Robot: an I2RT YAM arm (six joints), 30 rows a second.
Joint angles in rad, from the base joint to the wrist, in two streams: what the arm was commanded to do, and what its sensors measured. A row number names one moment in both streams.
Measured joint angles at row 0:
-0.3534, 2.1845, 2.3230, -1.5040, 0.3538, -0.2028
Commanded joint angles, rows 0 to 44:
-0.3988, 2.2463, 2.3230, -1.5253, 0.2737, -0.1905
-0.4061, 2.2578, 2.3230, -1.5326, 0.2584, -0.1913
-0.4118, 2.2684, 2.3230, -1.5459, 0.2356, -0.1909
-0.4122, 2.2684, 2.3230, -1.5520, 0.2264, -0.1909
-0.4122, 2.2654, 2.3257, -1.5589, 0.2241, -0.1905
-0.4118, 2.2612, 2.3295, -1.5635, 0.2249, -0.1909
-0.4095, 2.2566, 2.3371, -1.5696, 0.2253, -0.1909
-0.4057, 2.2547, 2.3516, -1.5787, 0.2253, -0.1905
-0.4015, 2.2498, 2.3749, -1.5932, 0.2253, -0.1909
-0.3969, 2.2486, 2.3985, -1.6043, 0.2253, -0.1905
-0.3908, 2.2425, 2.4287, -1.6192, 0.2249, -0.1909
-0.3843, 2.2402, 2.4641, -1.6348, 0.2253, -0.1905
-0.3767, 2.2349, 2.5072, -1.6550, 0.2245, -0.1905
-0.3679, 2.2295, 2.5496, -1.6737, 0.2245, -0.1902
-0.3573, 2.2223, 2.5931, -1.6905, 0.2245, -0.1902
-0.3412, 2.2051, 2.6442, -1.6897, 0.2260, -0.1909
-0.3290, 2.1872, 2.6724, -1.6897, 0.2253, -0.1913
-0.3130, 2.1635, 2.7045, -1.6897, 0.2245, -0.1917
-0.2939, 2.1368, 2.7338, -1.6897, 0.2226, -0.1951
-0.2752, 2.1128, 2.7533, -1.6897, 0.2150, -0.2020
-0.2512, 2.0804, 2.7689, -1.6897, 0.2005, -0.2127
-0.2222, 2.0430, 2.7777, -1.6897, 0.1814, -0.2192
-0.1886, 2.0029, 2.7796, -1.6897, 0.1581, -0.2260
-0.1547, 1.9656, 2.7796, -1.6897, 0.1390, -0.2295
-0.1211, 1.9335, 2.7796, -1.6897, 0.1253, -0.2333
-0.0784, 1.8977, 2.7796, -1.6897, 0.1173, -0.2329
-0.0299, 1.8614, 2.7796, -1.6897, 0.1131, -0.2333
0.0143, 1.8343, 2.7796, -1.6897, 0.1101, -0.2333
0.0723, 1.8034, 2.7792, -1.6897, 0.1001, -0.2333
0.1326, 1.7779, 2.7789, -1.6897, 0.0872, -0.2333
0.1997, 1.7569, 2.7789, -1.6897, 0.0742, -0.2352
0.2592, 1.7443, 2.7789, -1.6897, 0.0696, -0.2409
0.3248, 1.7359, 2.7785, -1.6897, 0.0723, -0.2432
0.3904, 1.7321, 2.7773, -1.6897, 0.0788, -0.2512
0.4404, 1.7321, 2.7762, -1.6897, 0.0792, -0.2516
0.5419, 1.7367, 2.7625, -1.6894, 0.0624, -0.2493
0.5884, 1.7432, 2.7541, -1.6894, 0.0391, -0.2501
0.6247, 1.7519, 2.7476, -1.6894, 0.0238, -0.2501
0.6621, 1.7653, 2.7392, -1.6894, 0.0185, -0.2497
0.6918, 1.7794, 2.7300, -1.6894, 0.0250, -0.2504
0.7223, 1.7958, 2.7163, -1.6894, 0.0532, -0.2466
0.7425, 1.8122, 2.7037, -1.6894, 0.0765, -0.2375
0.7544, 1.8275, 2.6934, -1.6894, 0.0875, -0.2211
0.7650, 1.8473, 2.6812, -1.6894, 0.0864, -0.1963
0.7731, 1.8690, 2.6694, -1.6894, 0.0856, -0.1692
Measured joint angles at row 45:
0.7471, 1.8076, 2.7041, -1.6863, 0.0612, -0.2310
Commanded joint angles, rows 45 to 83:
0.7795, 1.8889, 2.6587, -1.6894, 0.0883, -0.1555
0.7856, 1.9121, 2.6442, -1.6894, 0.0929, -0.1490
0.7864, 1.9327, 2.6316, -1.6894, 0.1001, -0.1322
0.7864, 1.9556, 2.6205, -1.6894, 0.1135, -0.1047
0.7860, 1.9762, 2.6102, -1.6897, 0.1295, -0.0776
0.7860, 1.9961, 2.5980, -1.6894, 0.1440, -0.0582
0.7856, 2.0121, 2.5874, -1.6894, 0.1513, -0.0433
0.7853, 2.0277, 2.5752, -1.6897, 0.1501, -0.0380
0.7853, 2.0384, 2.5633, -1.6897, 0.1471, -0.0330
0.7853, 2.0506, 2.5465, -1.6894, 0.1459, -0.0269
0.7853, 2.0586, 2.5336, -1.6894, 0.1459, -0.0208
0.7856, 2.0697, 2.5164, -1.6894, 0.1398, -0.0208
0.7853, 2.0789, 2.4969, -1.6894, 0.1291, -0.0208
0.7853, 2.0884, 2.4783, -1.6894, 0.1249, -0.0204
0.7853, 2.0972, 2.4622, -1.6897, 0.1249, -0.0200
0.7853, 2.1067, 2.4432, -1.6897, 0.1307, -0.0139
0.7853, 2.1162, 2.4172, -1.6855, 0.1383, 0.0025
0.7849, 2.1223, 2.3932, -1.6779, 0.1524, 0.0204
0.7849, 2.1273, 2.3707, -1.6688, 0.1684, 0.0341
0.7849, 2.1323, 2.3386, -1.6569, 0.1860, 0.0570
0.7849, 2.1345, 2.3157, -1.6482, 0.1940, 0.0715
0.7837, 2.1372, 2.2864, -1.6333, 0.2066, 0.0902
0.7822, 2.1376, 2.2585, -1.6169, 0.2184, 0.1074
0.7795, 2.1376, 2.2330, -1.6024, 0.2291, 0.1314
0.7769, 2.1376, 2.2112, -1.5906, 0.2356, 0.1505
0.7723, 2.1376, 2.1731, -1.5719, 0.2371, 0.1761
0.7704, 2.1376, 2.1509, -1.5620, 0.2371, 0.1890
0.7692, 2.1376, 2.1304, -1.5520, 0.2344, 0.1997
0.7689, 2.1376, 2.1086, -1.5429, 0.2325, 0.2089
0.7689, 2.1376, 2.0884, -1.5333, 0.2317, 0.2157
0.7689, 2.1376, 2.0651, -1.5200, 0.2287, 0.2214
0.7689, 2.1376, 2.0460, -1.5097, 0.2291, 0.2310
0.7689, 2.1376, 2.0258, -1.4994, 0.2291, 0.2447
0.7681, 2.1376, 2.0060, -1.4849, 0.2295, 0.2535
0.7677, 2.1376, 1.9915, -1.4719, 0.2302, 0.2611
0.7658, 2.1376, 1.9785, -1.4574, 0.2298, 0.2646
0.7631, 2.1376, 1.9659, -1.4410, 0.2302, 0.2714
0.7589, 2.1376, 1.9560, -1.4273, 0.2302, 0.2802
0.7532, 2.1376, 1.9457, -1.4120, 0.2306, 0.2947
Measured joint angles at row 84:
0.7719, 2.1357, 1.9774, -1.4414, 0.2100, 0.2222
